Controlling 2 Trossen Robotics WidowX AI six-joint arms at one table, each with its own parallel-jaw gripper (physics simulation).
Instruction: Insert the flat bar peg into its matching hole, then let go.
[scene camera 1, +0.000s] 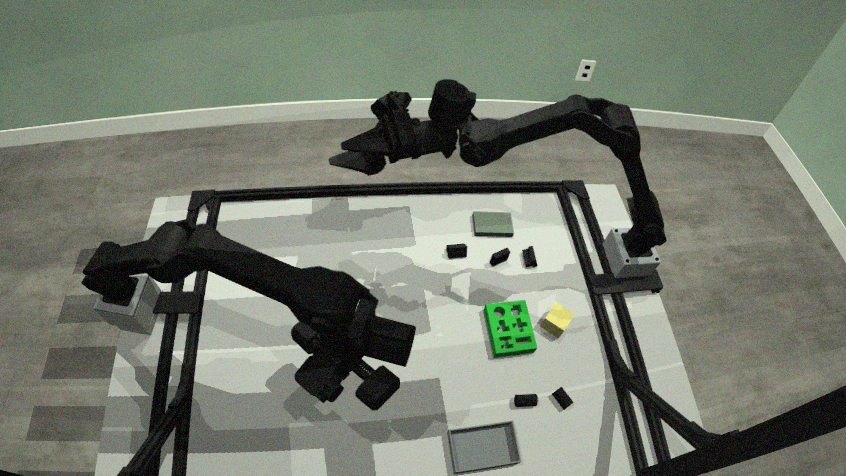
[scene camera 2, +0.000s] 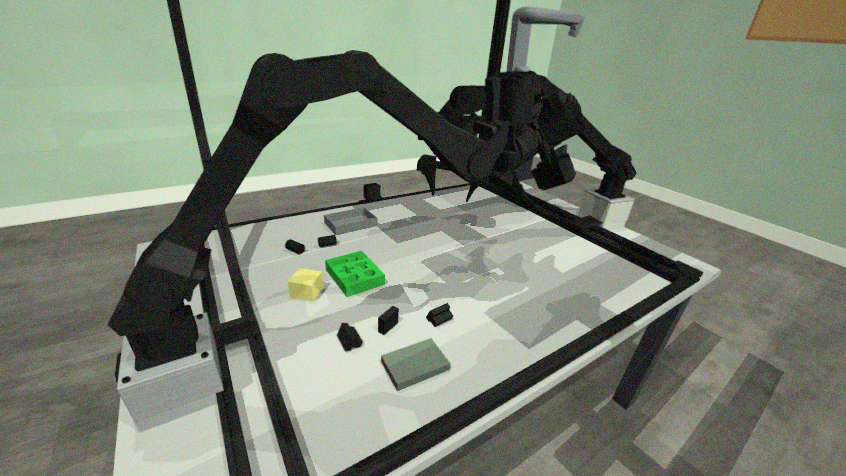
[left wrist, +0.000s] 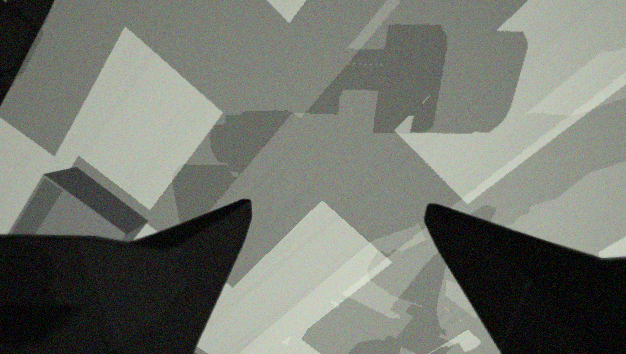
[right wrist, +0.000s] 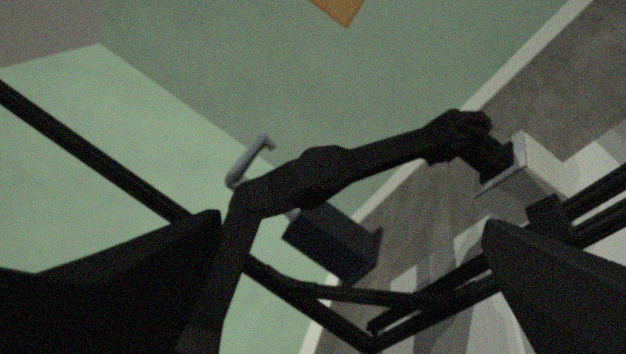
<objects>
left gripper: open, holds nothing
right gripper: open, holds nothing
a green hole block: on the table
a grey tray: on the table
a grey slab: on the table
a yellow cube: on the table
</objects>
